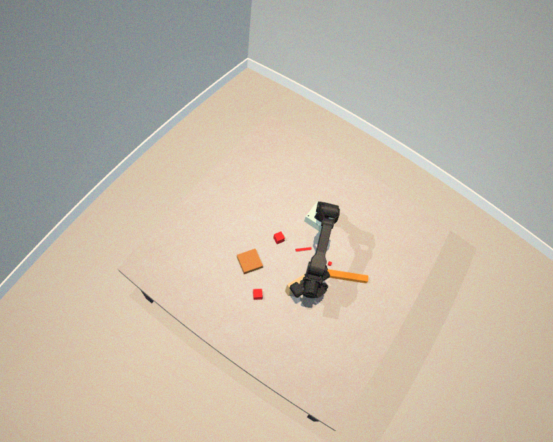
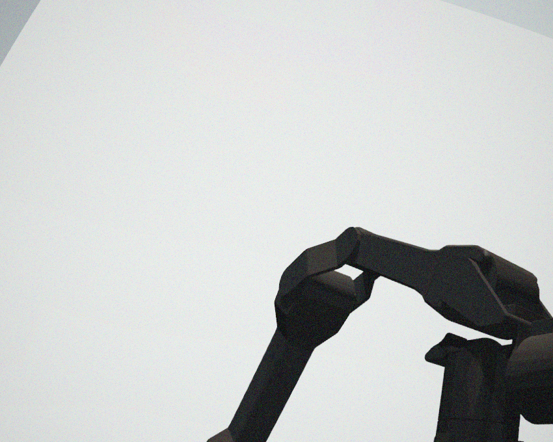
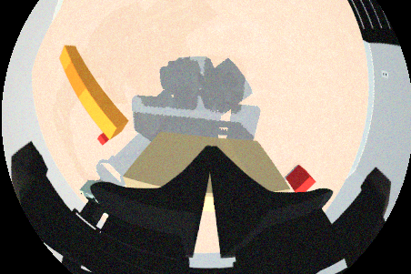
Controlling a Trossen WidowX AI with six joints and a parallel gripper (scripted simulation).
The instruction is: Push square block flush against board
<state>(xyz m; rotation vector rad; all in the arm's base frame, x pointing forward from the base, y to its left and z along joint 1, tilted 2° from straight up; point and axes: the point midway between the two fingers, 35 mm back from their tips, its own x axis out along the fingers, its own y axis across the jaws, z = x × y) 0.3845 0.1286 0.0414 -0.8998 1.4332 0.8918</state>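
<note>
Right now the tan block is 20 mm behind my gripper tip, 40 mm to the right of it and 30 mm below it. From my gripper tip the other things lie so: orange board: 180 mm behind, 130 mm to the left, 60 mm below; then dark orange square tile: 20 mm ahead, 300 mm to the right, 60 mm below.
</note>
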